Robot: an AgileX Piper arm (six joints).
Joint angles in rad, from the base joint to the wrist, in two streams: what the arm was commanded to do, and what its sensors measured. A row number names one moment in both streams.
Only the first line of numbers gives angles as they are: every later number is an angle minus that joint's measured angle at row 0.
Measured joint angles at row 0:
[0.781, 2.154, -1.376, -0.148, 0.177, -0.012]
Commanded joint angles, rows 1 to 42:
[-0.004, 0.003, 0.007, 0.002, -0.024, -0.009]
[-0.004, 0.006, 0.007, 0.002, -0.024, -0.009]
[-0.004, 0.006, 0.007, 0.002, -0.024, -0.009]
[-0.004, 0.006, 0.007, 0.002, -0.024, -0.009]
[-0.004, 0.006, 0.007, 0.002, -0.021, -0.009]
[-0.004, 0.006, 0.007, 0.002, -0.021, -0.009]
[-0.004, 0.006, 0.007, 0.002, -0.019, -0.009]
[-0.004, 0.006, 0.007, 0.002, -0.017, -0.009]
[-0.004, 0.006, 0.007, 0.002, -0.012, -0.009]
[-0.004, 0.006, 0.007, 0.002, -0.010, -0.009]
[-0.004, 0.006, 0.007, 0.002, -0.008, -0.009]
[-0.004, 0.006, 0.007, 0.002, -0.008, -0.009]
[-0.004, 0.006, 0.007, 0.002, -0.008, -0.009]
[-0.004, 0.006, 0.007, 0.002, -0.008, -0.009]
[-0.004, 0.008, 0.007, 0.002, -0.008, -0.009]
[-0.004, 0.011, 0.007, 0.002, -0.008, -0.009]
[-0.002, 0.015, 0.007, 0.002, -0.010, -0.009]
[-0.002, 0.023, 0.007, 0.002, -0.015, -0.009]
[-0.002, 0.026, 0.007, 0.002, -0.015, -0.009]
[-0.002, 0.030, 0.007, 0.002, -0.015, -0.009]
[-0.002, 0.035, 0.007, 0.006, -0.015, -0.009]
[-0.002, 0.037, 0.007, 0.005, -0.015, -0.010]
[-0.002, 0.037, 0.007, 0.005, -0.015, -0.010]
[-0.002, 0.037, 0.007, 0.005, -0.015, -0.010]
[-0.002, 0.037, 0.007, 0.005, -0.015, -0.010]
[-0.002, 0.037, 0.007, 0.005, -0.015, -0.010]
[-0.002, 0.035, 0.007, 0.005, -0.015, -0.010]
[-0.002, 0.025, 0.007, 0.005, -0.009, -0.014]
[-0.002, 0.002, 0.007, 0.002, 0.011, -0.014]
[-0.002, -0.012, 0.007, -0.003, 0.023, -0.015]
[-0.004, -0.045, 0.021, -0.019, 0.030, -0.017]
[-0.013, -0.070, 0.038, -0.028, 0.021, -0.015]
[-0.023, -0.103, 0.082, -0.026, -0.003, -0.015]
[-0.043, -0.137, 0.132, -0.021, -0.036, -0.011]
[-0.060, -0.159, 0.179, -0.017, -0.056, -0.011]
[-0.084, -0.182, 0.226, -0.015, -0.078, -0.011]
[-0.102, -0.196, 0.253, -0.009, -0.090, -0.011]
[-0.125, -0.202, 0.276, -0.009, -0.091, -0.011]
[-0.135, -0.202, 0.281, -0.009, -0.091, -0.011]
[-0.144, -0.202, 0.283, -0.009, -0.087, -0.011]
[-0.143, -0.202, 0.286, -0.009, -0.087, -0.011]
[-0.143, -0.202, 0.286, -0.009, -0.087, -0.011]
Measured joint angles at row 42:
[-0.129, -0.189, 0.271, -0.012, -0.069, -0.011]
